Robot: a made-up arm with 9 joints. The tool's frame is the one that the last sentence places. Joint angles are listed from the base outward.
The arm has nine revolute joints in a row. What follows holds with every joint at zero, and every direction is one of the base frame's. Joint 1 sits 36 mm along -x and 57 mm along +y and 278.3 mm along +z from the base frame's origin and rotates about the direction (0.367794, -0.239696, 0.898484), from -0.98 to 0.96 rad. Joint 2 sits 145.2 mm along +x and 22 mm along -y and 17.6 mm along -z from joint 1 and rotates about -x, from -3.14 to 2.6 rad. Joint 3 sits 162.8 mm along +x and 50.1 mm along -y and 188.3 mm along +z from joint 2 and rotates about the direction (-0.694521, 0.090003, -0.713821), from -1.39 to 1.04 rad. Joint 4 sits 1.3 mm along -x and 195.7 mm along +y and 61.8 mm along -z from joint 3 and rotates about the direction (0.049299, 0.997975, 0.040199), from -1.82 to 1.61 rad. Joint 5 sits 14.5 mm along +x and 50 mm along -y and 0.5 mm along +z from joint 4 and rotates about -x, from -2.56 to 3.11 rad. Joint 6 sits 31.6 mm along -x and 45.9 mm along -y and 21.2 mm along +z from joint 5 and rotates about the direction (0.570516, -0.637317, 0.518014), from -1.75 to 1.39 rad. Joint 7 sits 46.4 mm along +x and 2 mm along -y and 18.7 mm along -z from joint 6 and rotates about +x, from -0.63 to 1.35 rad. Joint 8 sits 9.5 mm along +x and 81.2 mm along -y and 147.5 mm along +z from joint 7 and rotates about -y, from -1.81 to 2.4 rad. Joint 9 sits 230.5 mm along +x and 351.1 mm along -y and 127.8 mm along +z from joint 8 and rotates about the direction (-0.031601, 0.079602, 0.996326), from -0.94 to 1.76 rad. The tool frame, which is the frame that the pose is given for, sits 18.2 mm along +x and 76.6 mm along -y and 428.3 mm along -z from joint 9; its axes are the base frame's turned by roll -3.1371, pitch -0.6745 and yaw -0.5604 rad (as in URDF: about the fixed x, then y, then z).
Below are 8 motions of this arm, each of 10 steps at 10 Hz.
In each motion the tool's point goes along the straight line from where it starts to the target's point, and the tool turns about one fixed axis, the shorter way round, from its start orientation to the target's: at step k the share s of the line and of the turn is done. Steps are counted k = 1, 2, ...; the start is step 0. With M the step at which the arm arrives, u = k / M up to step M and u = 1 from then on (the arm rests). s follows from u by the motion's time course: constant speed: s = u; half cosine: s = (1 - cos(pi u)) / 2; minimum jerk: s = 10 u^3 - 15 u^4 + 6 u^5.
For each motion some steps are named. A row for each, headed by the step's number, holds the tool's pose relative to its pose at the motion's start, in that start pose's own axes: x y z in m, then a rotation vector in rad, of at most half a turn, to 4 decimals.
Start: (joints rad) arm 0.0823 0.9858 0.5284 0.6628 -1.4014 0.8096 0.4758 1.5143 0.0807
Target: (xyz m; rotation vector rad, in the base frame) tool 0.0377 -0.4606 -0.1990 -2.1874 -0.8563 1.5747
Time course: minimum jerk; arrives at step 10
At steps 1, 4, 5, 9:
1: 0.0034 0.0011 -0.0035 0.0056 0.0149 0.0014
4: 0.1247 0.0418 -0.1282 0.2089 0.5508 0.0514
5: 0.1964 0.0659 -0.2020 0.3290 0.8675 0.0809
9: 0.3895 0.1306 -0.4005 0.6524 1.7202 0.1604

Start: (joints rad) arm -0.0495 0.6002 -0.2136 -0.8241 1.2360 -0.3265 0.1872 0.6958 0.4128
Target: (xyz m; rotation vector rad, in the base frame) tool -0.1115 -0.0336 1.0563 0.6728 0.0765 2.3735
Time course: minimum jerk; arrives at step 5
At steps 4, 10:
4: -0.2967 0.2284 -0.0356 -0.0899 -0.0238 0.6875
10: -0.3150 0.2424 -0.0378 -0.0954 -0.0253 0.7298

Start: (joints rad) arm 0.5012 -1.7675 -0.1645 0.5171 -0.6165 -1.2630 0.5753 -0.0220 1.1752
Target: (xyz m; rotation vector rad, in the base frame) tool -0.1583 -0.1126 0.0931 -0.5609 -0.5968 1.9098
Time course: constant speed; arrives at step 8
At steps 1, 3, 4, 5, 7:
1: -0.0348 -0.0390 0.0038 0.0278 -0.0347 0.1194
3: -0.1044 -0.1170 0.0114 0.0834 -0.1040 0.3583
4: -0.1392 -0.1560 0.0152 0.1112 -0.1386 0.4778
5: -0.1740 -0.1950 0.0190 0.1390 -0.1733 0.5972
7: -0.2436 -0.2730 0.0266 0.1945 -0.2426 0.8361

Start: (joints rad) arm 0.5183 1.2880 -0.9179 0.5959 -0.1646 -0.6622 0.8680 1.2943 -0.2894
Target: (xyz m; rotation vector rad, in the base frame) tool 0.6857 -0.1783 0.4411 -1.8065 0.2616 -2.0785
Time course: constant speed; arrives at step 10
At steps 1, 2, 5, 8, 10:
1: 0.0046 0.0082 0.0025 0.0662 0.0326 0.0217
2: 0.0091 0.0163 0.0050 0.1323 0.0652 0.0433
5: 0.0229 0.0408 0.0125 0.3308 0.1629 0.1083
8: 0.0366 0.0653 0.0199 0.5292 0.2607 0.1733
10: 0.0457 0.0816 0.0249 0.6616 0.3259 0.2166

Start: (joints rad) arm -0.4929 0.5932 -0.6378 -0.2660 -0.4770 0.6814 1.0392 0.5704 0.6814
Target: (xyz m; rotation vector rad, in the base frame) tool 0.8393 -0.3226 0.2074 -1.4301 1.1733 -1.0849
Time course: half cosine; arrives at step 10
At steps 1, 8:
1: 0.0104 -0.0031 -0.0057 -0.0187 0.0092 0.0033
8: 0.3846 -0.1151 -0.2106 -0.6905 0.3386 0.1228

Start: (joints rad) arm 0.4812 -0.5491 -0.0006 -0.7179 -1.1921 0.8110 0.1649 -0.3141 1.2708
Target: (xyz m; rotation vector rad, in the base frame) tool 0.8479 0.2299 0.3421 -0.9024 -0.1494 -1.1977
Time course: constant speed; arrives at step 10
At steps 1, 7, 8, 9, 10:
1: 0.0132 -0.0038 -0.0422 -0.0951 -0.0588 0.0353
7: 0.0924 -0.0267 -0.2954 -0.6654 -0.4118 0.2472
8: 0.1056 -0.0305 -0.3377 -0.7605 -0.4707 0.2825
9: 0.1188 -0.0344 -0.3799 -0.8555 -0.5295 0.3178
10: 0.1320 -0.0382 -0.4221 -0.9506 -0.5883 0.3531

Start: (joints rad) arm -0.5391 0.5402 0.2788 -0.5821 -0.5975 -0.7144 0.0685 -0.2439 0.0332
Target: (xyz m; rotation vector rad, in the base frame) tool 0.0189 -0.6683 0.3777 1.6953 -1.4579 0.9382
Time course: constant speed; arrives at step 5
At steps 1, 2, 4, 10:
1: -0.0080 -0.0054 0.0285 0.0606 0.0024 0.0761
2: -0.0160 -0.0108 0.0571 0.1211 0.0049 0.1522
4: -0.0320 -0.0216 0.1141 0.2422 0.0098 0.3045
10: -0.0400 -0.0270 0.1427 0.3028 0.0122 0.3806

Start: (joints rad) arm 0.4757 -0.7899 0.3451 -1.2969 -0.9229 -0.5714 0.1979 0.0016 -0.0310
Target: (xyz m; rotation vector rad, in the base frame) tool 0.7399 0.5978 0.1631 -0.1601 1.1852 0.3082
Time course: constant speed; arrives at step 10
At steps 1, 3, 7, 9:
1: -0.0463 -0.0055 0.0170 0.0506 -0.0124 0.1496
3: -0.1389 -0.0164 0.0509 0.1519 -0.0372 0.4487
7: -0.3241 -0.0382 0.1187 0.3544 -0.0868 1.0470
9: -0.4167 -0.0491 0.1526 0.4556 -0.1116 1.3461

